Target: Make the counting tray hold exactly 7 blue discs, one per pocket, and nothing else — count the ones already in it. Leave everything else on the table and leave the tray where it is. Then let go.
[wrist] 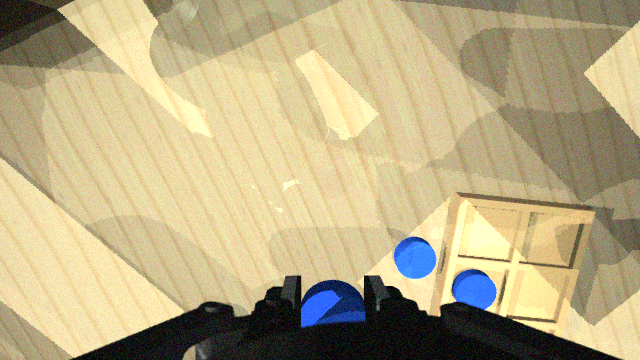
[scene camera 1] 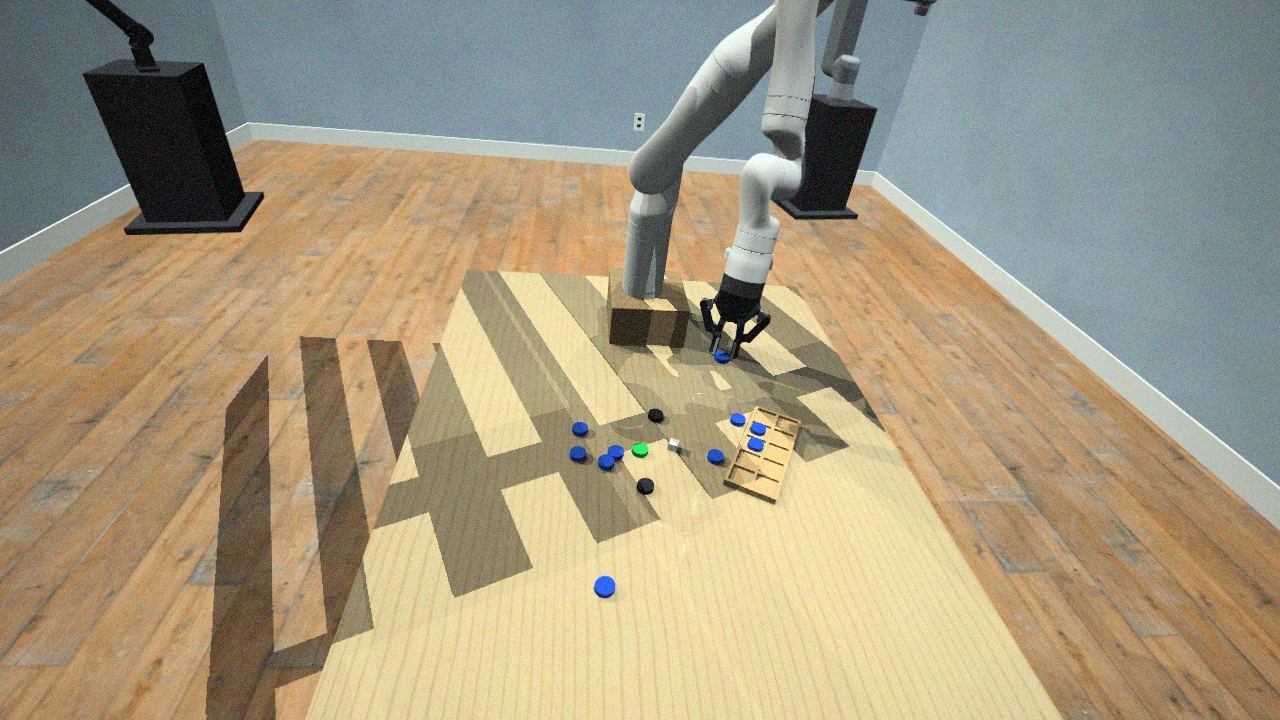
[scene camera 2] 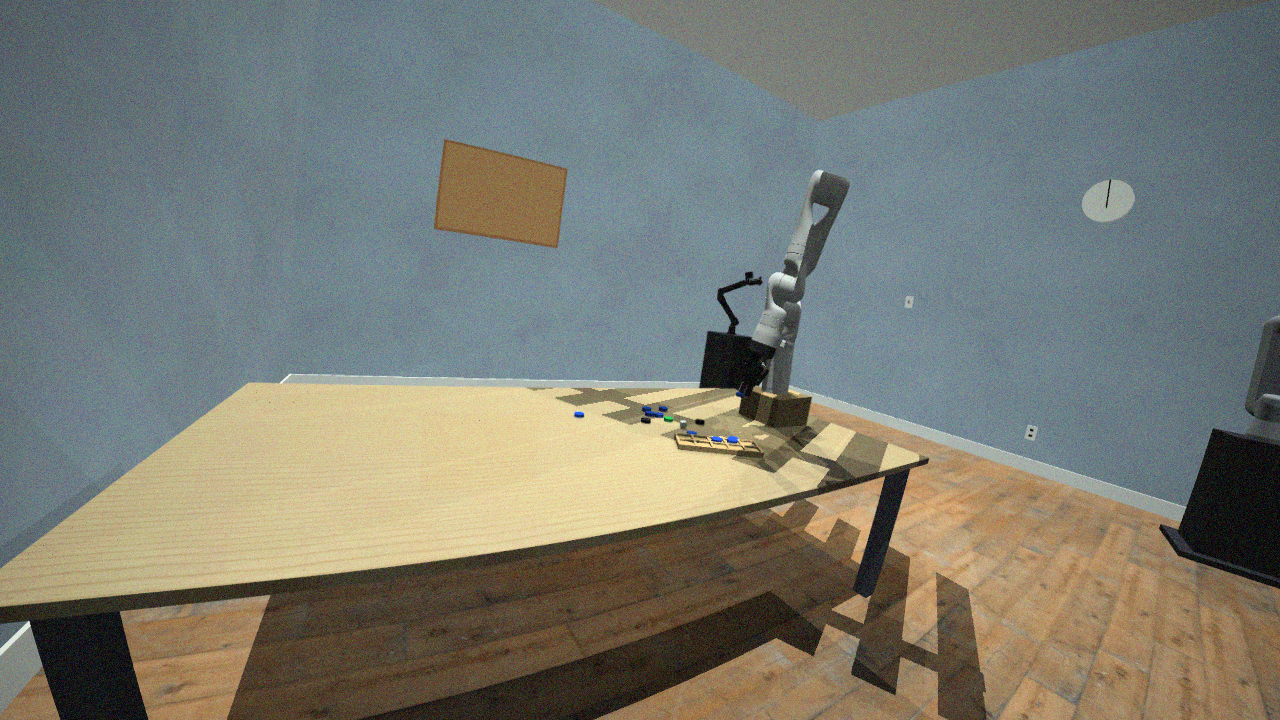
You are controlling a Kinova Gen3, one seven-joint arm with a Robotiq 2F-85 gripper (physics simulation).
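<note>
My gripper (scene camera 1: 725, 350) (wrist: 332, 297) is shut on a blue disc (scene camera 1: 721, 357) (scene camera 2: 741, 393) (wrist: 332, 306), held above the table between the robot's base and the tray. The counting tray (scene camera 1: 750, 492) (scene camera 2: 716, 450) (wrist: 451, 230) has two columns of pockets. Two blue discs, one (scene camera 1: 758, 428) (wrist: 474, 289) and another (scene camera 1: 756, 444), lie in neighbouring pockets of its left column in scene camera 1. Beside the tray's left side lie two loose blue discs, one (scene camera 1: 737, 419) (wrist: 415, 258) near its far end and one (scene camera 1: 715, 456) farther down. The wrist view cuts off the tray's lower part.
Several blue discs (scene camera 1: 580, 428) (scene camera 1: 578, 454) (scene camera 1: 615, 452) (scene camera 1: 605, 462) lie left on the table; another (scene camera 1: 605, 586) (scene camera 2: 579, 414) lies apart. A green disc (scene camera 1: 640, 449) (scene camera 2: 668, 419), two black discs (scene camera 1: 655, 415) (scene camera 1: 645, 486) and a pale cube (scene camera 1: 674, 445) (scene camera 2: 682, 424) lie between them and the tray.
</note>
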